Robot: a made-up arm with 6 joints.
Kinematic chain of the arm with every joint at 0, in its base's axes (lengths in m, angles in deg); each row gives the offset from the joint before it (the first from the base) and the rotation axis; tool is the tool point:
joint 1: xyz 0 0 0.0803 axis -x
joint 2: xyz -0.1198 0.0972 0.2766 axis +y
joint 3: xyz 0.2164 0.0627 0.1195 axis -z
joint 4: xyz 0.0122 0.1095 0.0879 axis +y
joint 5: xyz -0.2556 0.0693 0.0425 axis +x
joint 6: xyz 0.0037 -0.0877 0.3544 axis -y
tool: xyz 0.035 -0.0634 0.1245
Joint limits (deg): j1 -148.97..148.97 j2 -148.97..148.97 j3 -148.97..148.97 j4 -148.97..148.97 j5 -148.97..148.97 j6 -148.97..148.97
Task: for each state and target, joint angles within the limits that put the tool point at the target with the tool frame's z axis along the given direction. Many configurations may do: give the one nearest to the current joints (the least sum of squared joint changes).
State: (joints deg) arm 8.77 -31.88 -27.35 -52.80 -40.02 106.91
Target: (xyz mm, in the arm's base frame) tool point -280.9 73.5 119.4 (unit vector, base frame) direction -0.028 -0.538 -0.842
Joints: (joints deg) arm 27.80 -12.17 -15.91 -91.92 3.01 73.51
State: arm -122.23 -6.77 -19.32 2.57 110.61 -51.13
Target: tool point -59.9 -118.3 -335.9 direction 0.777 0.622 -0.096
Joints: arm -148.97 -14.08 -18.57 29.28 99.89 -38.24
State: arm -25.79 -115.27 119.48 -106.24 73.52 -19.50
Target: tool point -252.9 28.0 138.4 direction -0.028 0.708 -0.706
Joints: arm -12.82 -117.28 125.00 -130.84 105.90 -18.71
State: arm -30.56 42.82 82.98 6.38 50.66 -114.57
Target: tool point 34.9 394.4 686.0 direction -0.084 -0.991 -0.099
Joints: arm 9.68 5.49 101.32 6.29 38.50 -102.19
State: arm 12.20 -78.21 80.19 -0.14 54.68 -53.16
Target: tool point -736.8 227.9 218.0 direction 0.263 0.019 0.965
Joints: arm 50.01 -116.56 57.01 37.64 9.45 -83.54
